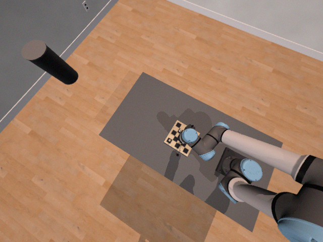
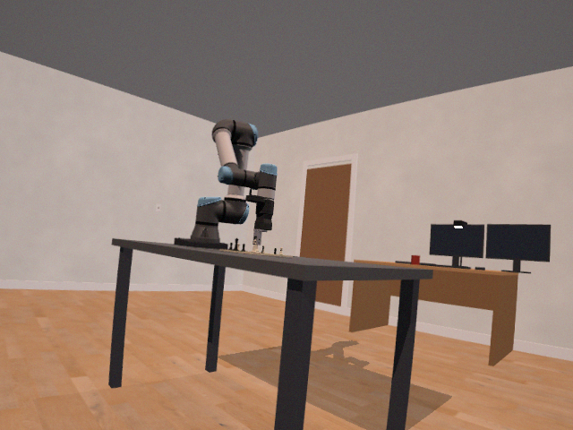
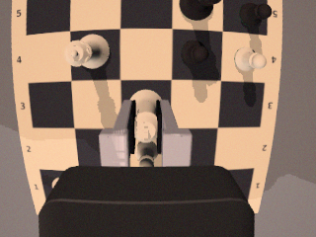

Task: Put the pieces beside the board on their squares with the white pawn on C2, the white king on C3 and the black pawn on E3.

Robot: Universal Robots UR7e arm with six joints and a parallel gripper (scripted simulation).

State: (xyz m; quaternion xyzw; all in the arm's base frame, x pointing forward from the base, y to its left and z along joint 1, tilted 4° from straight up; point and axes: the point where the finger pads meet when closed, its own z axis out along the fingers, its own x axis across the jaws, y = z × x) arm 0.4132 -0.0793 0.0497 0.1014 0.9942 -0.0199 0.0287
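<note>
The white piece is 10 mm below my hand. From my hand the other things lie so: chessboard (50 mm below); large black piece (70 mm to the right, 50 mm behind, 20 mm below).
</note>
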